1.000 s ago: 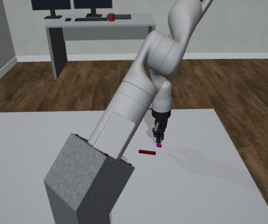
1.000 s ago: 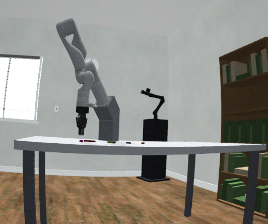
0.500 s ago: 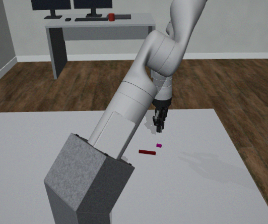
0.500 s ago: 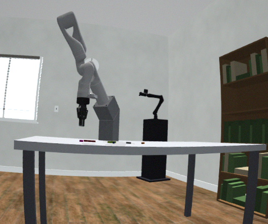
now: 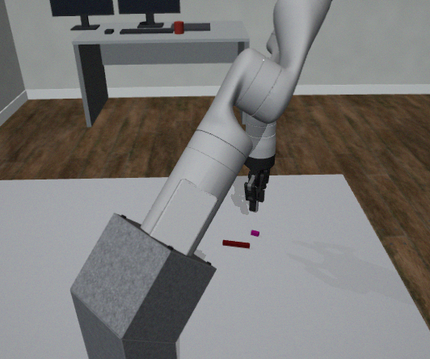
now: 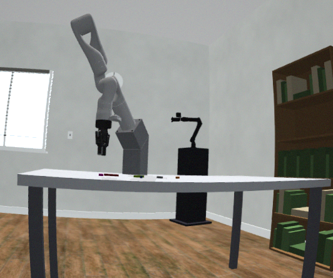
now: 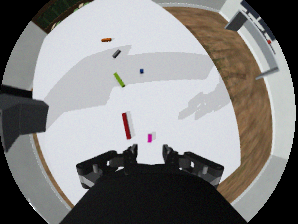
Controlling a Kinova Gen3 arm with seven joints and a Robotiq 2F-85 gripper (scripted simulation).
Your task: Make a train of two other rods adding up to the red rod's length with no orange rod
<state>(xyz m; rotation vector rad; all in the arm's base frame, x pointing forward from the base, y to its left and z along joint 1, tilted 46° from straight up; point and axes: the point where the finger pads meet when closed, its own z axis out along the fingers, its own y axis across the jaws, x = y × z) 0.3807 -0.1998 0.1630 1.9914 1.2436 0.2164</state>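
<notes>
My hand is 180 mm to the right of the lime rod, 100 mm above it and 20 mm short of it. From my hand the other things lie so: red rod (100 mm below, 60 mm to the left, 30 mm behind); blue rod (160 mm to the left, 100 mm below, 90 mm ahead); magenta rod (100 mm below).
</notes>
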